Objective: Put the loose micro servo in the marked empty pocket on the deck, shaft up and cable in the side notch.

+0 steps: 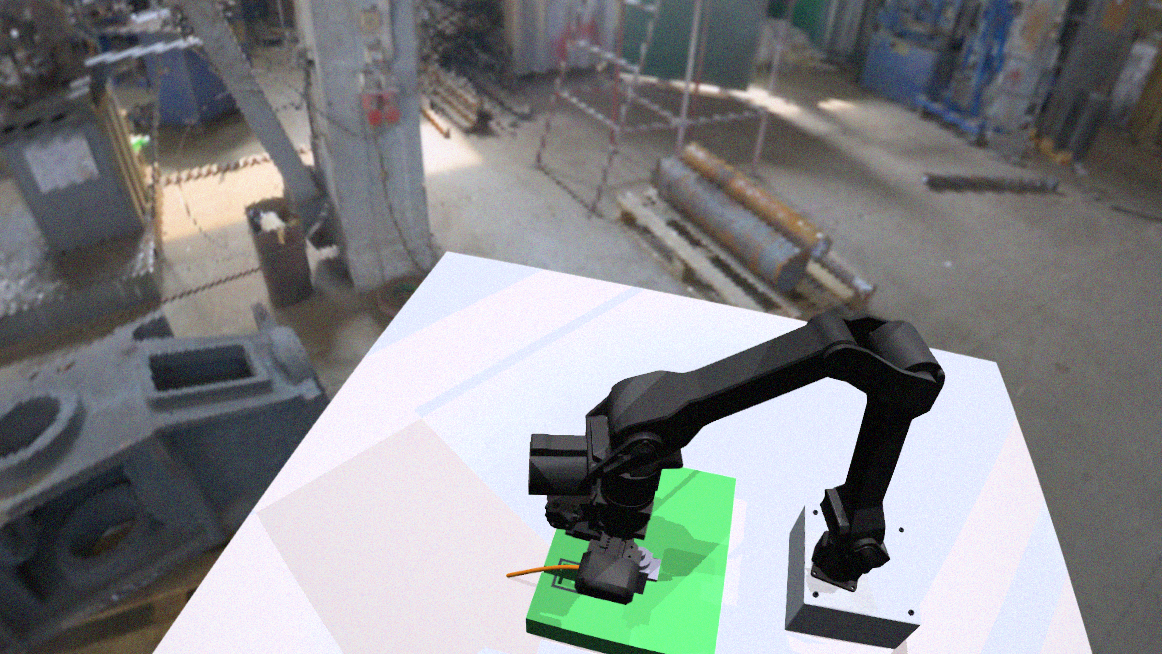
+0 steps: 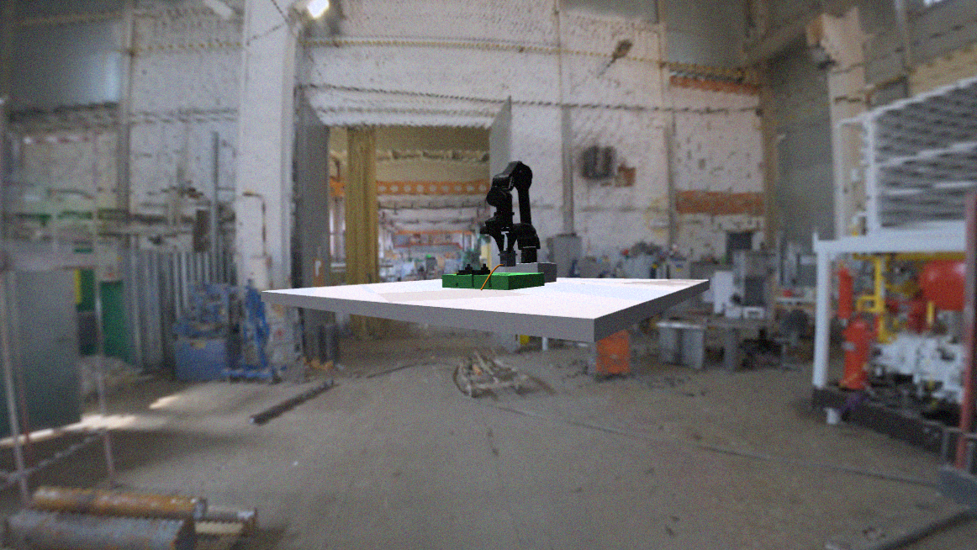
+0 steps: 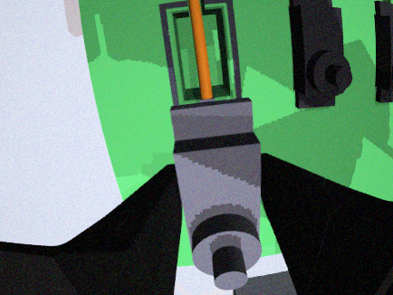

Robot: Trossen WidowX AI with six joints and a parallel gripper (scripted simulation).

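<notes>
Now: the green deck 50 mm behind my gripper tip, 90 mm to the right of it and 100 mm below it.
</notes>
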